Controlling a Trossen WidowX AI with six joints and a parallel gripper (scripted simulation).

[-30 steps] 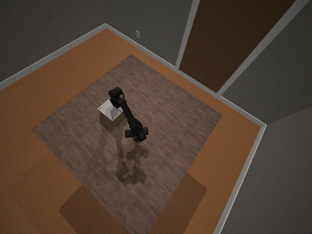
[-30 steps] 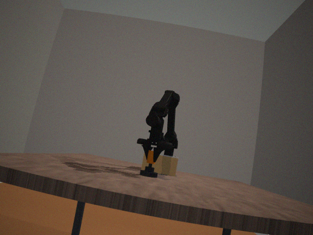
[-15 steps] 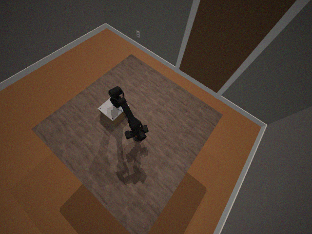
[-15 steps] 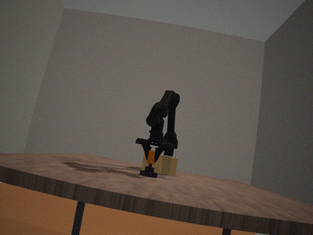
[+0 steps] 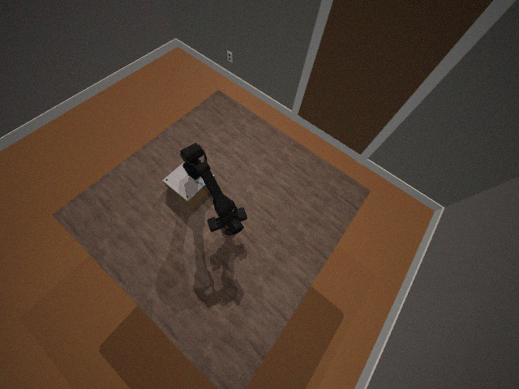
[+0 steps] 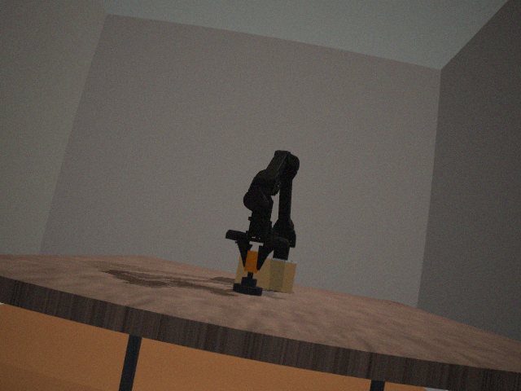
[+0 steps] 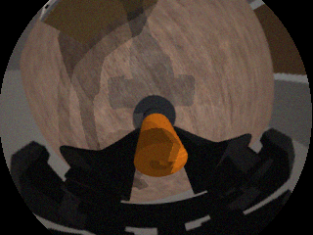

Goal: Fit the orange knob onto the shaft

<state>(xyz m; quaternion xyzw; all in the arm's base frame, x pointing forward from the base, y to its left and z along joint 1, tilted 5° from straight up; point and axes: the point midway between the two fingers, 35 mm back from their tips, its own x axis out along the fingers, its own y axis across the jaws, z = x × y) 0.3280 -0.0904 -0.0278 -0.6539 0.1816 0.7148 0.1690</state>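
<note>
My gripper tip is now 2 cm below the orange knob. From my gripper tip the other things lie so: pedestal (4 cm below).
</note>
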